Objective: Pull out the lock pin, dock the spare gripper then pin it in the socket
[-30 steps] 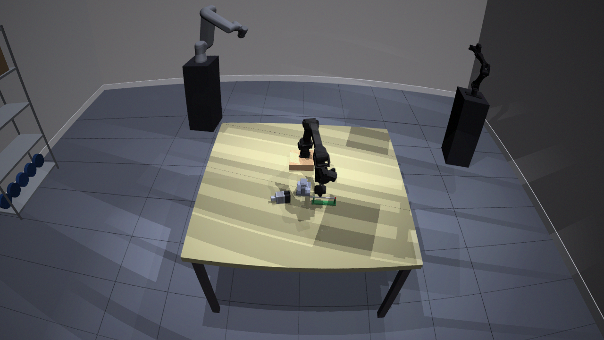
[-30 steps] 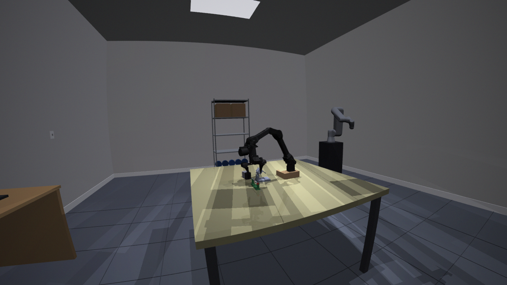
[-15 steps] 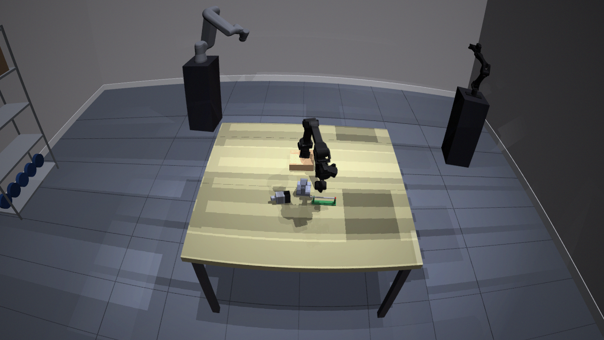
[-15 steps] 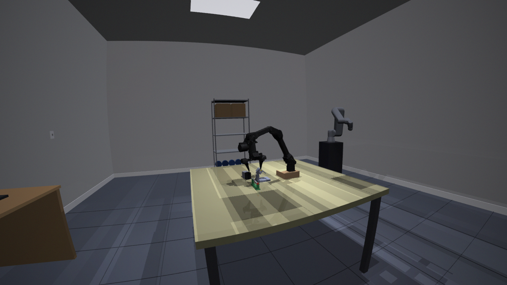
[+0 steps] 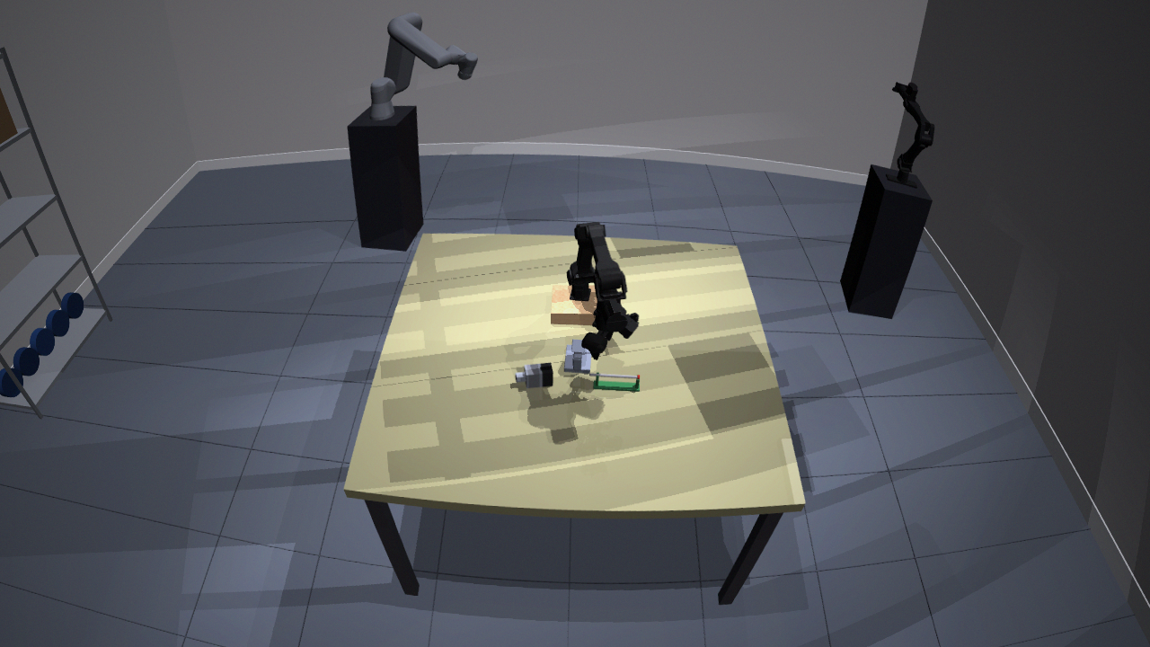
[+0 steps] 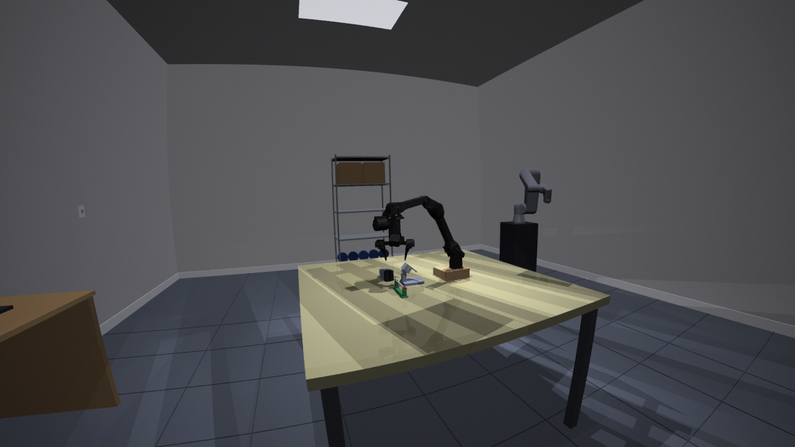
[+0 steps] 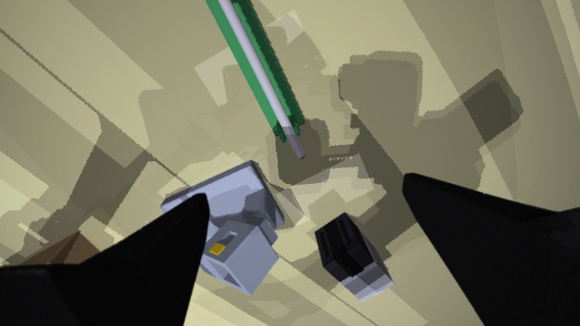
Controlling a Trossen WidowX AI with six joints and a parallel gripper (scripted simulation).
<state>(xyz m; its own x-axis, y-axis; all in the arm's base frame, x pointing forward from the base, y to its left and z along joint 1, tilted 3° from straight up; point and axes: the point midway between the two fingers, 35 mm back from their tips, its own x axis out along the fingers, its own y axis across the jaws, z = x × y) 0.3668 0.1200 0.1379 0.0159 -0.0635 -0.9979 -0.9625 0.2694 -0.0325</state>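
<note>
Right now the spare gripper is 19 cm to the right of my gripper tip, 12 cm below it and 2 cm ahead of it. Also, from my gripper tip: mount: 10 cm below, 8 cm to the right, 8 cm behind; then green rack: 13 cm below, 5 cm to the left, 1 cm behind.
</note>
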